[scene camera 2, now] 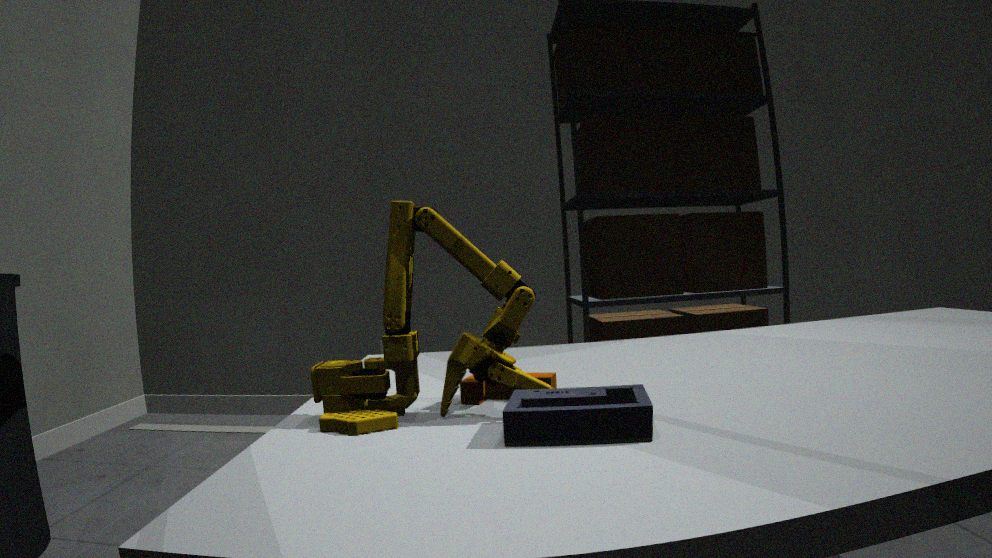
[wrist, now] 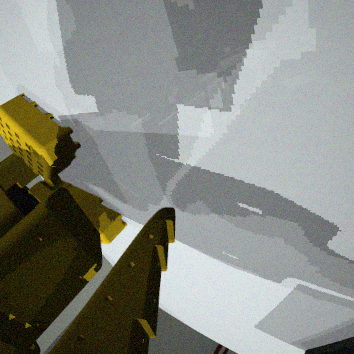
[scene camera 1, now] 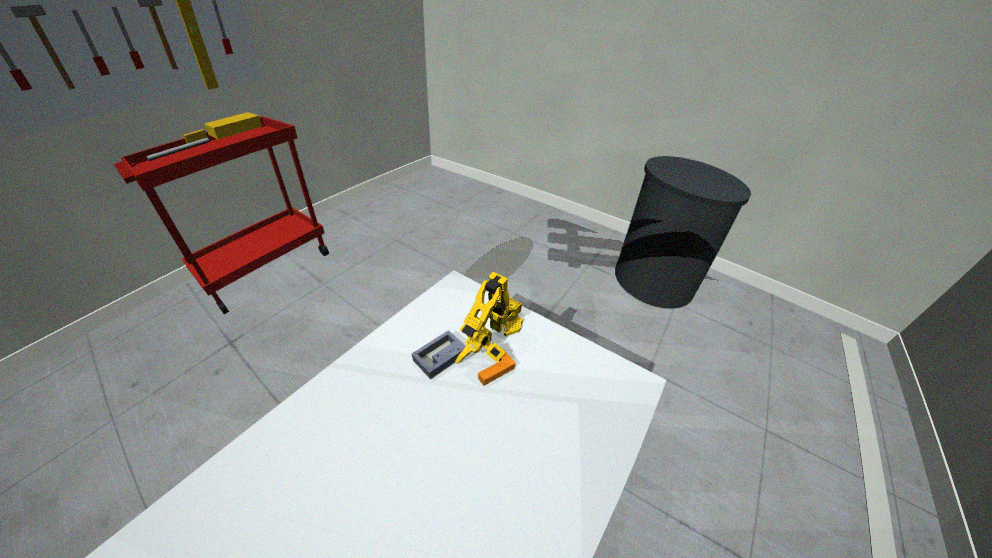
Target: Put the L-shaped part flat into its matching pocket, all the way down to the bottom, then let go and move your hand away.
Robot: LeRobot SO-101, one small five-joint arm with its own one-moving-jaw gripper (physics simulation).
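Pixels of known places: hand, its tool point: (scene camera 2: 445, 414) (wrist: 174, 220) (scene camera 1: 489, 340); arm's base, origin of its link: (scene camera 2: 380, 421) (wrist: 79, 175) (scene camera 1: 502, 327).
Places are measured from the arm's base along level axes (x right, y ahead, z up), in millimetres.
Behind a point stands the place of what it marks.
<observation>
The orange L-shaped part (scene camera 1: 493, 373) {y 181, x -93, z 30 mm} (scene camera 2: 548, 379) {y 203, x -58, z 28 mm} lies on the white table, outside the tray; the jaws hide some of it in both scene views. The dark grey tray (scene camera 1: 423, 366) {y 288, x 77, z 34 mm} (scene camera 2: 577, 424) {y 209, x 124, z 21 mm} with the recessed pocket stands flat to the left of the part in scene camera 1. My gripper (scene camera 1: 478, 356) {y 78, x -2, z 6 mm} (scene camera 2: 498, 401) is wide open and empty, low over the table between the tray and the part. One jaw tip is near the tray's side and the other near the part; contact cannot be told. The wrist view shows one notched jaw, while the part and pocket do not show there.
The arm's yellow base (scene camera 1: 511, 326) {y -8, x -30, z 17 mm} (scene camera 2: 358, 421) {y -12, x 54, z 16 mm} stands behind the gripper near the edge of the white table (scene camera 1: 416, 471) {y 507, x -102, z 0 mm} (scene camera 2: 416, 492) {y 68, x 211, z 0 mm}. Off the table are a red cart (scene camera 1: 228, 154), a dark bin (scene camera 1: 676, 229) and a shelf rack (scene camera 2: 624, 298) with brown boxes.
</observation>
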